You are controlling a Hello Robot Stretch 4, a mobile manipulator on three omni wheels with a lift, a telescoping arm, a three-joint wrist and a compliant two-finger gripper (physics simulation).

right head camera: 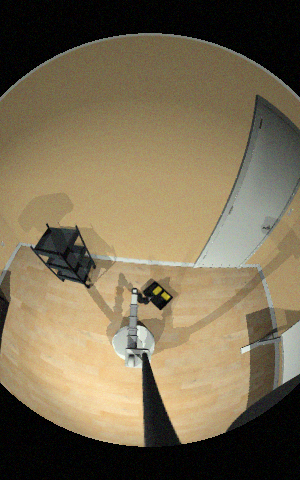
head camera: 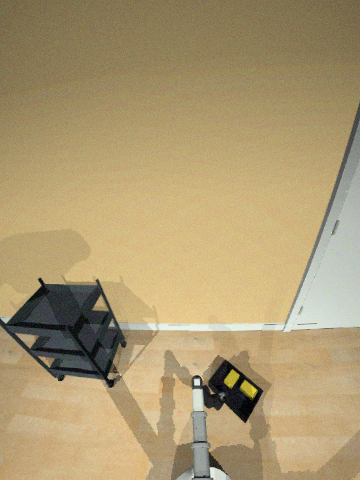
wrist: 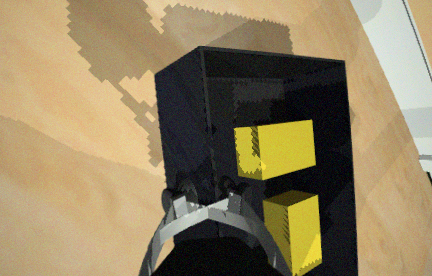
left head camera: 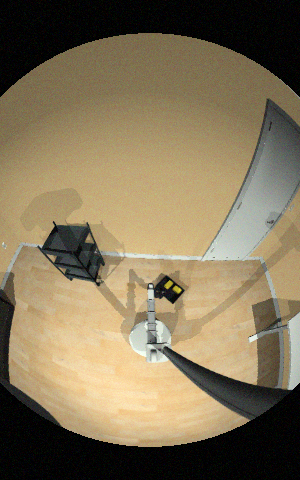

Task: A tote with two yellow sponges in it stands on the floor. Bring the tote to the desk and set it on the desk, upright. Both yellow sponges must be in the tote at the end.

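Frame: origin at the robot's base, x back, y left, z down, level; centimetres.
Seen in the pictures: gripper, between the fingertips: (right head camera: 151,298) (head camera: 224,395) (wrist: 205,192) (left head camera: 163,292).
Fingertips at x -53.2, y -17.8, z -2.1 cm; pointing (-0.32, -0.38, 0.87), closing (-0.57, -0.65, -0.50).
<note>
Offsets run from my fingertips to a thing's top centre.
The black tote {dx -3.7, dy -7.4, dz -5.5 cm} (head camera: 243,406) (left head camera: 172,298) (right head camera: 159,303) (wrist: 182,115) stands upright on the floor, its open top facing up. One yellow sponge {dx -10.7, dy -7.1, dz -0.3 cm} (head camera: 231,379) (wrist: 287,150) and a second yellow sponge {dx -3.3, dy -17.1, dz -0.3 cm} (head camera: 248,389) (wrist: 305,235) lie in it, side by side and apart. My gripper (head camera: 222,396) (wrist: 205,192) is at the tote's near long wall, one finger outside and one inside. The fingers are drawn in and shut on that wall; the contact itself is dark and partly hidden. The desk cannot be made out for certain in these views.
A dark shelf cart (head camera: 37,327) (left head camera: 67,237) (right head camera: 57,240) stands left of the tote near the wall. A pale door (head camera: 335,280) (left head camera: 245,210) (right head camera: 235,220) is at the right. Dark shapes show at the left edges of the side head views, and pale panels at their lower right.
</note>
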